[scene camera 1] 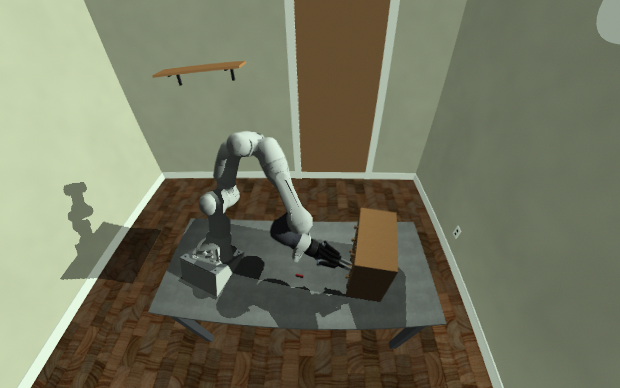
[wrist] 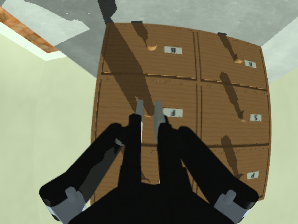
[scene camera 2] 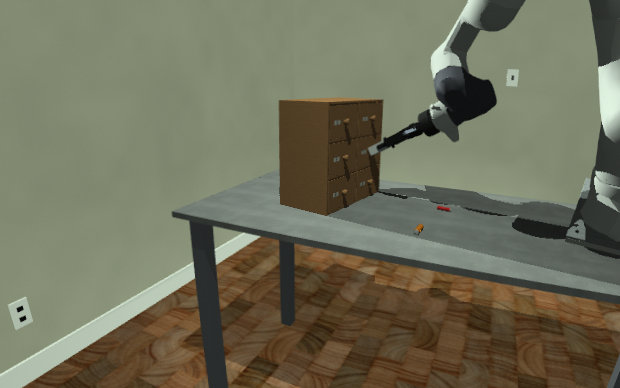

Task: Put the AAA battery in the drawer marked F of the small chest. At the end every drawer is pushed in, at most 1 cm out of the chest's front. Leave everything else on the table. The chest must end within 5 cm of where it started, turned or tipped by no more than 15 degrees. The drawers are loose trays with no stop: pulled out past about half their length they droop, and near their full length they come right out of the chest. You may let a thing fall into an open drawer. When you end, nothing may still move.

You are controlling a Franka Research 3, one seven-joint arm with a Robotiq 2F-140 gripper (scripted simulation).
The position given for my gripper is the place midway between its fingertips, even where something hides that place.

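Observation:
Visible: a small wooden chest (scene camera 1: 376, 262) and my gripper (scene camera 1: 350, 266). Also visible: the chest (scene camera 2: 304, 141) and my gripper (scene camera 2: 371, 151). From the wrist: the chest (wrist: 215, 148) and my gripper (wrist: 148, 109).

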